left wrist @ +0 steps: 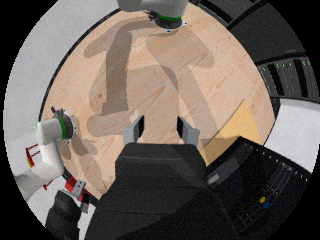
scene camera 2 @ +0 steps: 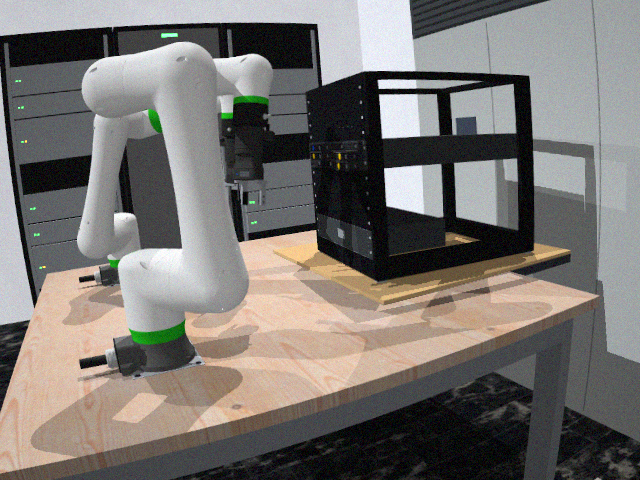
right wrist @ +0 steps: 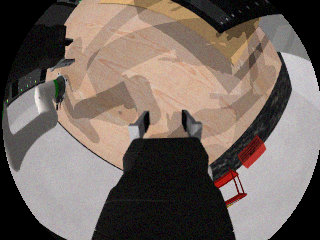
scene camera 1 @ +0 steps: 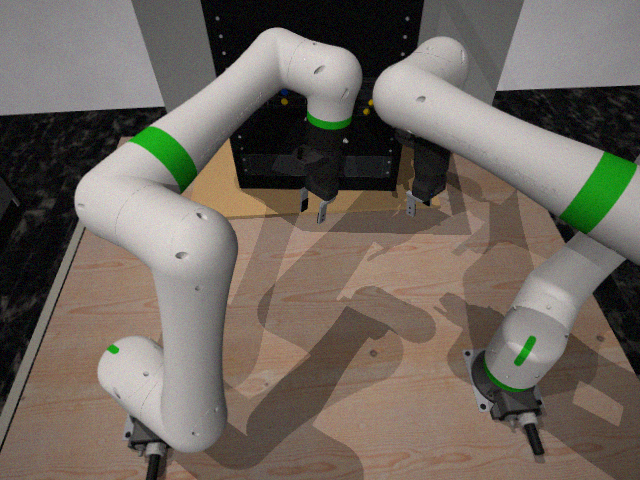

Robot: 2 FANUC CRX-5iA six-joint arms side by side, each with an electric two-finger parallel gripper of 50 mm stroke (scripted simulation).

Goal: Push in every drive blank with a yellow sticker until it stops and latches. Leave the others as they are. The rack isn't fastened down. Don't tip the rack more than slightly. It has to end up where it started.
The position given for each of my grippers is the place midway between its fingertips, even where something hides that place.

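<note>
There's a wooden board here, and you'd find that board [scene camera 1: 216,186] [scene camera 2: 308,256] [left wrist: 241,123], along with a black rack [scene camera 2: 351,214]. As for me, I can see my right gripper [scene camera 1: 418,209] [scene camera 2: 253,205] [right wrist: 165,116], and there's my left gripper [scene camera 1: 312,215] [left wrist: 160,122] [right wrist: 70,52] as well.
</note>
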